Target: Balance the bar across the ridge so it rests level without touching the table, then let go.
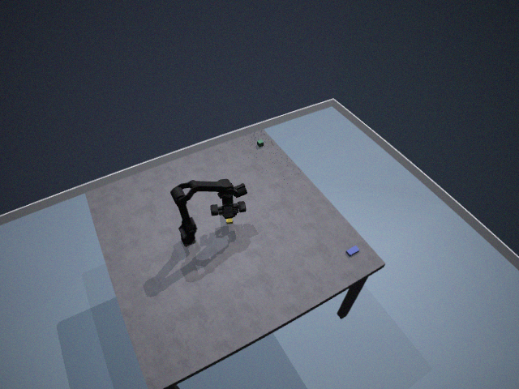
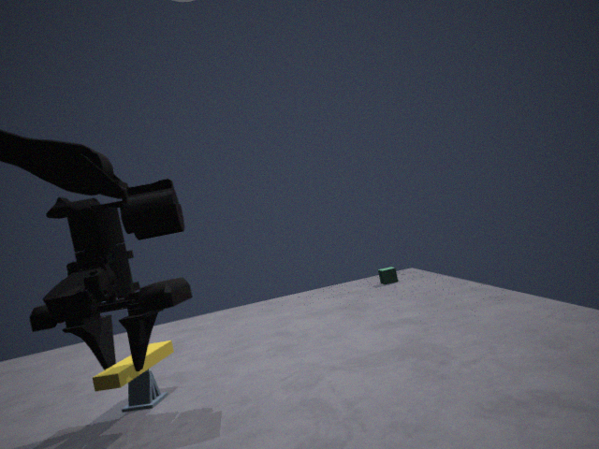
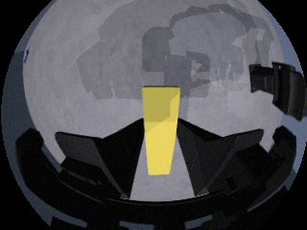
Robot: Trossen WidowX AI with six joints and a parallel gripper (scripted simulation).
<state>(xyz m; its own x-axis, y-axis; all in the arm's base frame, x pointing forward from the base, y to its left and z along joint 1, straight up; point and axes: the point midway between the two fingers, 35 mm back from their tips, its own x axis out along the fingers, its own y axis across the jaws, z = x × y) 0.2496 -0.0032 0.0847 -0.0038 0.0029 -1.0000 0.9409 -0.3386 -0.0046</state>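
Now: the bar 1 cm ahead of my gripper tip and 3 cm to the left of it. The rest, counted from my gripper tip: green cube (49 cm ahead, 50 cm to the left, 3 cm below); then flat blue block (49 cm ahead, 50 cm to the right, 4 cm below).
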